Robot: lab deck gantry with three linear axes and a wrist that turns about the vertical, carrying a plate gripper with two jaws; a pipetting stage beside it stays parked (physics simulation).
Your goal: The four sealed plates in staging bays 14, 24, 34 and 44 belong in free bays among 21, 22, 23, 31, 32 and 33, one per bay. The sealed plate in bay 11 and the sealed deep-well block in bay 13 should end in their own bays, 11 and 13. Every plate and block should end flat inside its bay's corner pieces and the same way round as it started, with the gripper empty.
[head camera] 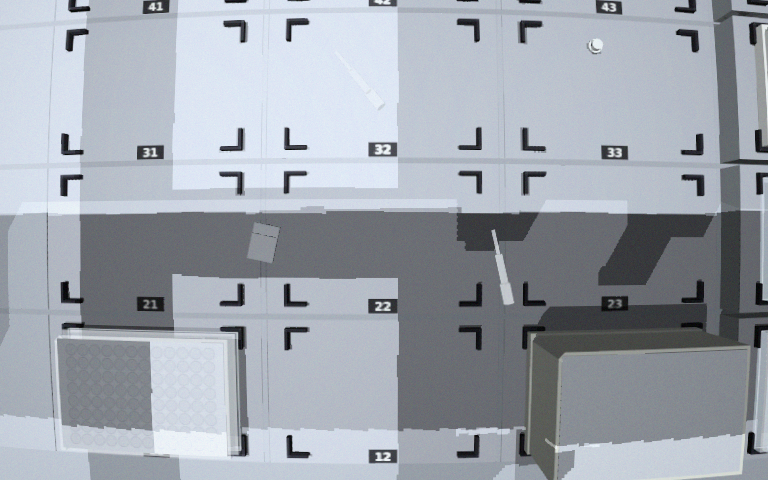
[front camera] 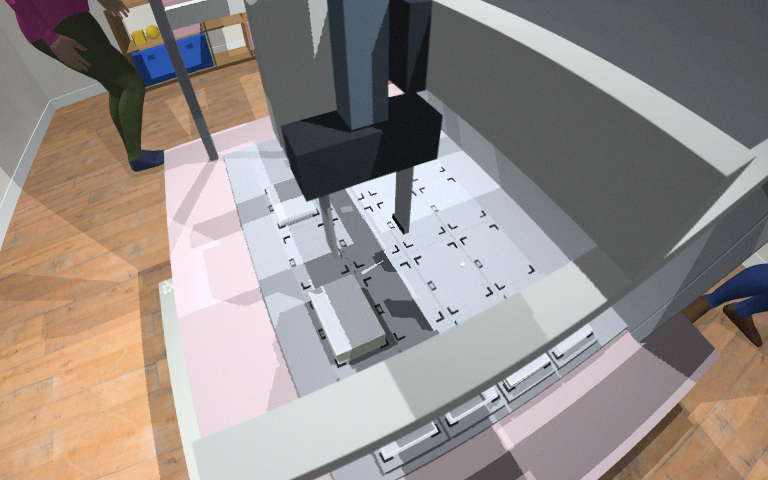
Labels:
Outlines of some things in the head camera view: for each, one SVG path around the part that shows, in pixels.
A sealed plate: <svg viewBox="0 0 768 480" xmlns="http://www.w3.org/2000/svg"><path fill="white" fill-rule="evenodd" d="M56 338L55 363L61 450L231 460L234 455L239 455L242 451L238 332L66 328L62 329L62 334Z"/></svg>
A pale card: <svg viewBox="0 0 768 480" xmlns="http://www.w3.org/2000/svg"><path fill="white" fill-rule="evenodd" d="M254 222L247 258L273 263L280 227Z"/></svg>

